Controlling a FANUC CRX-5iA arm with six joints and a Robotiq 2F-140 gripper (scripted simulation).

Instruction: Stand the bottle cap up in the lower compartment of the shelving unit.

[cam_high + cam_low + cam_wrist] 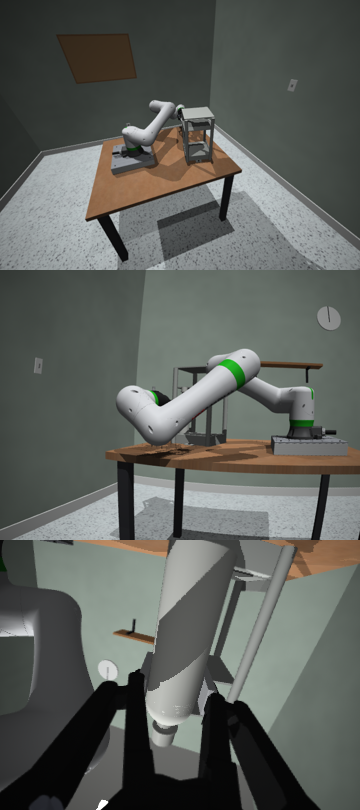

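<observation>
Right now my hand is 1 cm below the bottle. From my hand the other things lie so: shelving unit: 3 cm ahead, 33 cm to the right, 1 cm above.
</observation>
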